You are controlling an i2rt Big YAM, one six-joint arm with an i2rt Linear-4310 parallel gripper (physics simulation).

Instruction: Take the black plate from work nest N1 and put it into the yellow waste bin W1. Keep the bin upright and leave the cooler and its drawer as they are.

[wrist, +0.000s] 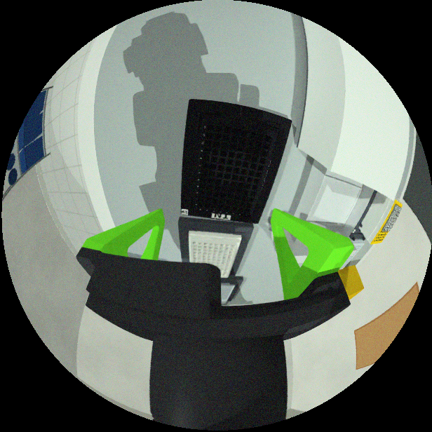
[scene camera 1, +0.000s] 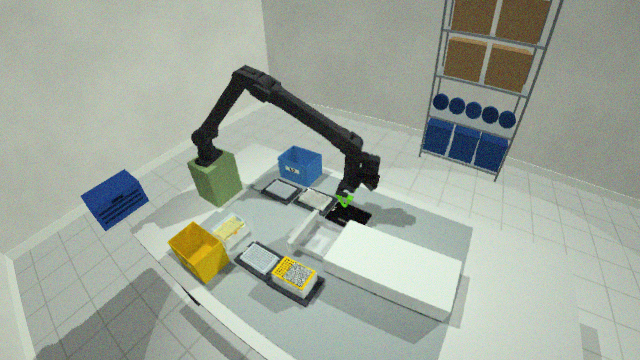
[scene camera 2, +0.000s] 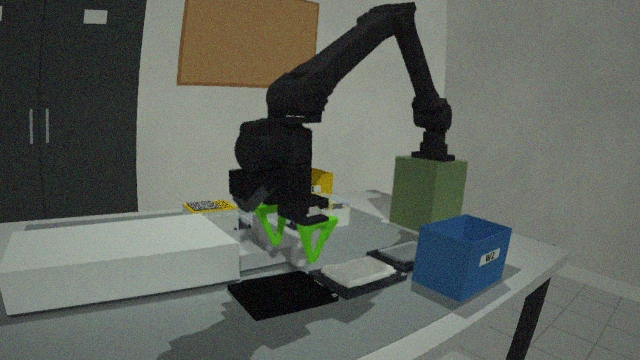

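Where they show: gripper, between the fingertips: (scene camera 1: 348, 199) (scene camera 2: 293, 253); arm's base, origin of its link: (scene camera 1: 209, 158) (scene camera 2: 433, 158).
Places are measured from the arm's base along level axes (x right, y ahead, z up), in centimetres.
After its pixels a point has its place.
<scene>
The black plate (scene camera 1: 348, 215) {x -8.6, y 64.8, z -18.1 cm} (scene camera 2: 282, 295) {x -13.0, y 67.2, z -17.9 cm} (wrist: 232, 160) lies flat in its dark nest, beside the cooler. Plate and nest are hard to tell apart. My gripper (scene camera 1: 345, 202) {x -11.2, y 63.6, z -11.5 cm} (scene camera 2: 294, 252) {x -11.2, y 63.6, z -11.5 cm} (wrist: 217, 214) is open and empty, pointing down. It hangs above the table near the plate's edge on the side of the neighbouring white plate. The yellow bin W1 (scene camera 1: 200, 255) {x 34.5, y 19.2, z -20.0 cm} (scene camera 2: 322, 181) {x 28.5, y 18.3, z -10.7 cm} (wrist: 351, 281) stands upright at the table's far side from the plate; the arm partly hides it in scene view 2. The white cooler (scene camera 1: 395, 270) {x 14.7, y 89.7, z -12.1 cm} (scene camera 2: 120, 255) {x 2.7, y 90.2, z -12.1 cm} (wrist: 375, 100) has its drawer (scene camera 1: 320, 240) {x 7.4, y 59.3, z -19.1 cm} (wrist: 335, 200) pulled out.
A white plate (scene camera 1: 315, 199) {x -12.0, y 47.9, z -17.9 cm} (scene camera 2: 357, 271) {x -13.8, y 49.2, z -17.8 cm} (wrist: 215, 250) sits in the adjoining nest. The blue bin W2 (scene camera 1: 300, 165) {x -21.3, y 36.1, z -8.6 cm} (scene camera 2: 457, 260) {x -30.9, y 40.9, z -12.5 cm} stands beyond it. A clear box (scene camera 1: 231, 230) {x 21.7, y 27.8, z -13.5 cm} stands beside the yellow bin. A yellow-topped box (scene camera 1: 295, 275) {x 28.5, y 60.3, z -12.8 cm} and a pale plate (scene camera 1: 259, 257) {x 25.0, y 42.6, z -18.0 cm} sit in nests nearby.
</scene>
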